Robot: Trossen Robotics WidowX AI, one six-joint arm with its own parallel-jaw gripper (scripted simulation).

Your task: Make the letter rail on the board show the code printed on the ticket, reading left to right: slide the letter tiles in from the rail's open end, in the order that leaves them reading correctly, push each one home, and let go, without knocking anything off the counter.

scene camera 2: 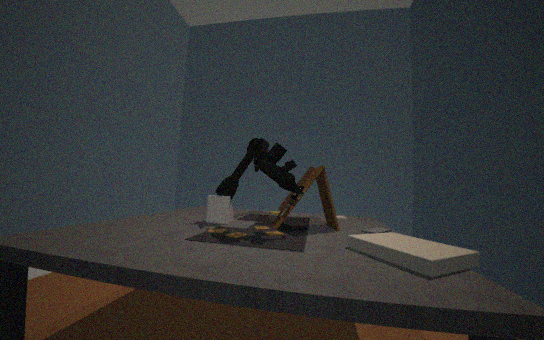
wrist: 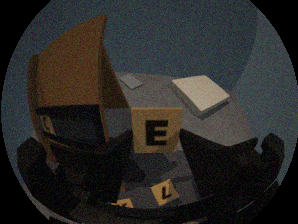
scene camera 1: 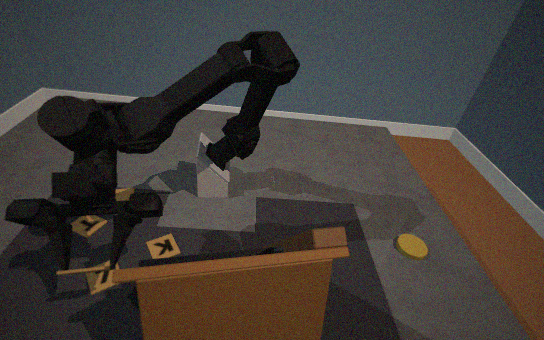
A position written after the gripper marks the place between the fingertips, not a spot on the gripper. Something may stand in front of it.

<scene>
In view: the gripper [scene camera 1: 88,271] and a board [wrist: 71,81].
The gripper is seen too in the wrist view [wrist: 156,132].
</scene>
